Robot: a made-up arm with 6 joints.
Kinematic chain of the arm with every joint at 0, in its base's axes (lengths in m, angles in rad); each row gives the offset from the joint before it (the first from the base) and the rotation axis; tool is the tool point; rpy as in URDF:
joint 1: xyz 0 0 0.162 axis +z
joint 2: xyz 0 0 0 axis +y
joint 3: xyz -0.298 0 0.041 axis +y
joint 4: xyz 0.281 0 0.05 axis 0.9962 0 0.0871
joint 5: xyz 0 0 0 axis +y
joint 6: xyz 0.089 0 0.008 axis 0.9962 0 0.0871
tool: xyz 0 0 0 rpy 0 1.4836 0
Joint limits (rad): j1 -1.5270..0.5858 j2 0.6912..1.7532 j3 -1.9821..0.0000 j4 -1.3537..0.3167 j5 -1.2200..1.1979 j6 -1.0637..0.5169
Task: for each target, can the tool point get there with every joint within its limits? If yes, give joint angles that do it. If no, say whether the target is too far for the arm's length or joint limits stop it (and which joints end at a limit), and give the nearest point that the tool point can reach.
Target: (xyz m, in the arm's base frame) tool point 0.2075 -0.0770 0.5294
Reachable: yes | joints -0.4036 0.9549 -1.0185 -0.4902 -0.2529 -0.6728
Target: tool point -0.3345 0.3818 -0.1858
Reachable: no: joint limits stop it (at a limit: joint 1, joint 2, joint 3, joint 4) | nearest point 0.0473 0.1140 0.1061 | short by 0.550 m
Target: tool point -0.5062 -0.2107 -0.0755
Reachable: no: joint limits stop it (at a limit: joint 1, joint 2, joint 4) | nearest point -0.0717 -0.1549 0.1291 | short by 0.484 m
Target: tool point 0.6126 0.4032 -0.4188
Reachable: no: too far | nearest point 0.2646 0.1742 0.1460 | short by 0.702 m
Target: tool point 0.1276 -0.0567 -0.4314
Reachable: no: joint limits stop it (at a limit: joint 2) | nearest point 0.1039 -0.0461 0.0733 | short by 0.505 m
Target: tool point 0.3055 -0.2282 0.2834
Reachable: yes | joints -0.6630 1.6490 -0.8279 -0.1383 -0.7262 -0.0631
